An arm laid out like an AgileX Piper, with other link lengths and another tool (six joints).
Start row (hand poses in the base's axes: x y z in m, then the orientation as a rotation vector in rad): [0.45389 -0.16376 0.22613 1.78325 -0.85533 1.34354]
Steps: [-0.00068 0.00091 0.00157 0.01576 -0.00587 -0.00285]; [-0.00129 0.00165 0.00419 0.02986 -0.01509 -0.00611]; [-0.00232 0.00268 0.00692 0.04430 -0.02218 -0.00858]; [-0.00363 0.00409 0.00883 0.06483 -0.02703 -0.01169]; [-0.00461 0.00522 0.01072 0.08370 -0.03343 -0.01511]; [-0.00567 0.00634 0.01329 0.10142 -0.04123 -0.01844]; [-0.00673 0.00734 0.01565 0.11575 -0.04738 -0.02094]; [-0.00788 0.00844 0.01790 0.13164 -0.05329 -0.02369]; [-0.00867 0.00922 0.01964 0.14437 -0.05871 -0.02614]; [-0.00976 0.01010 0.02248 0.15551 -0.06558 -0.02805]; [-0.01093 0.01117 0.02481 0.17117 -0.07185 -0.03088]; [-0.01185 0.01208 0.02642 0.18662 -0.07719 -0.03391]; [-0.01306 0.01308 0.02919 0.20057 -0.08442 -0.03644]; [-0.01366 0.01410 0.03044 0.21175 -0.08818 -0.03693]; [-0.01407 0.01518 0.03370 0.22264 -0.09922 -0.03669]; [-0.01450 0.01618 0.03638 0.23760 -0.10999 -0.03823]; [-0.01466 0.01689 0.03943 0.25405 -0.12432 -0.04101]
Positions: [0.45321 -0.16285 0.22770 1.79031 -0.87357 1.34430]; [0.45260 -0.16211 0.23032 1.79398 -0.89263 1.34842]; [0.45157 -0.16108 0.23305 1.79950 -0.91025 1.35080]; [0.45026 -0.15967 0.23496 1.81035 -0.93222 1.34910]; [0.44928 -0.15854 0.23685 1.81881 -0.95398 1.34901]; [0.44822 -0.15742 0.23942 1.82561 -0.97555 1.35054]; [0.44716 -0.15642 0.24178 1.83126 -0.99280 1.35168]; [0.44601 -0.15532 0.24403 1.83797 -1.01147 1.35197]; [0.44522 -0.15454 0.24577 1.84275 -1.02704 1.35268]; [0.44413 -0.15366 0.24861 1.84585 -1.04169 1.35556]; [0.44296 -0.15259 0.25094 1.85195 -1.06056 1.35603]; [0.44204 -0.15168 0.25255 1.85822 -1.07894 1.35540]; [0.44083 -0.15068 0.25532 1.86258 -1.09677 1.35734]; [0.44023 -0.14966 0.25657 1.86828 -1.10875 1.35784]; [0.43982 -0.14858 0.25983 1.87005 -1.12407 1.36626]; [0.43939 -0.14758 0.26251 1.87360 -1.14414 1.37206]; [0.43923 -0.14687 0.26556 1.87514 -1.16853 1.38015]
